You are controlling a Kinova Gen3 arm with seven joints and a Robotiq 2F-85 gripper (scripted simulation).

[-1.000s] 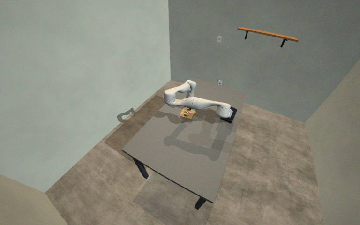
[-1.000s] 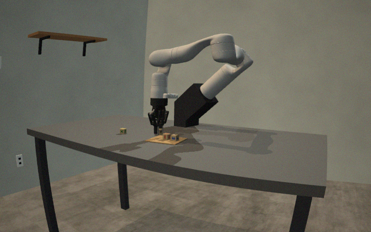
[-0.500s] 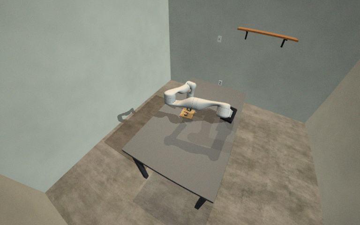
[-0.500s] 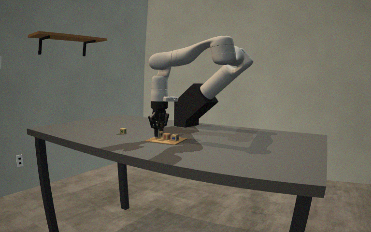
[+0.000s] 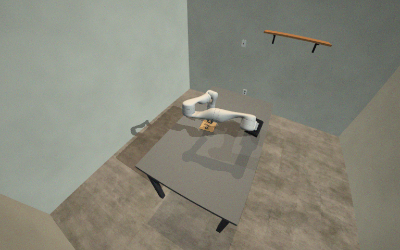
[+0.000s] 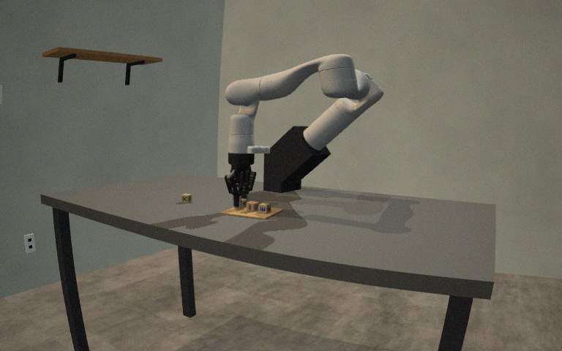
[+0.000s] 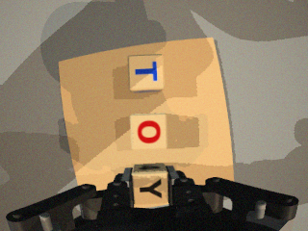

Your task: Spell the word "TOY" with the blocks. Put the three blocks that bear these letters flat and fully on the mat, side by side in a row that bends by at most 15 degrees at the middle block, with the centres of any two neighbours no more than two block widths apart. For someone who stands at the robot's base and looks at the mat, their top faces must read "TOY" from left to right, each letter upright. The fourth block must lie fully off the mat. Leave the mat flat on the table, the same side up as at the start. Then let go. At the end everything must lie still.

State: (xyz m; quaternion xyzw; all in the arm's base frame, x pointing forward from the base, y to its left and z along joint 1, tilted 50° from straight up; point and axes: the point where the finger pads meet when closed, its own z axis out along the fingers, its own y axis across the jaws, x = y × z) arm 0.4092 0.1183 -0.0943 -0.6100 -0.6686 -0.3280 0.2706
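The block lies 40 mm to the left of my hand and 10 mm below it. Round my hand: tan mat 40 mm to the left, 30 mm below.
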